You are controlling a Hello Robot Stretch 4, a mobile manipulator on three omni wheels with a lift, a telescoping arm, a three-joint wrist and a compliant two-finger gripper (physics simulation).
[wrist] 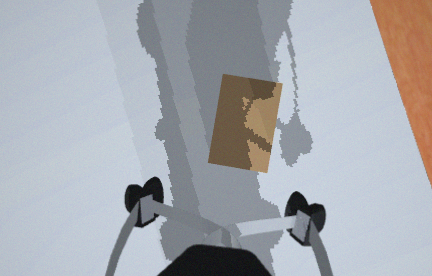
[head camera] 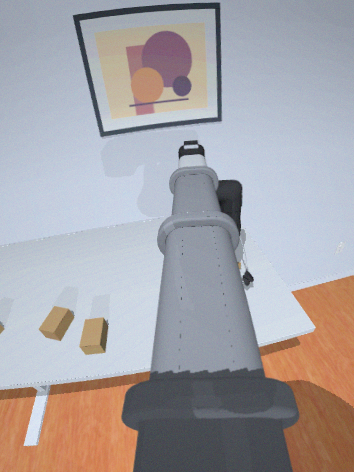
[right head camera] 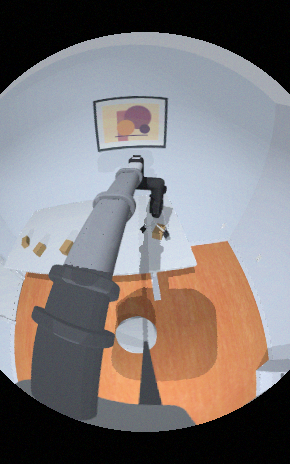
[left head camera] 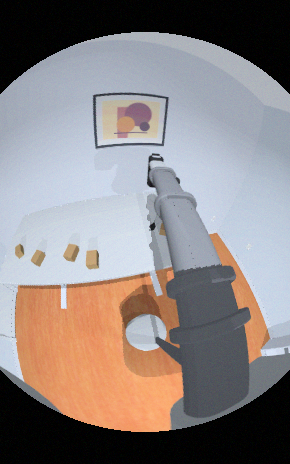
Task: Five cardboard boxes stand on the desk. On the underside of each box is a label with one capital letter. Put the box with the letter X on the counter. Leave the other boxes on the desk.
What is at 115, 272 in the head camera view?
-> A white desk.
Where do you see a white desk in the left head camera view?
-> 117, 226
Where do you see a framed picture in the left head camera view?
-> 119, 118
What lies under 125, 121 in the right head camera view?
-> A framed picture.
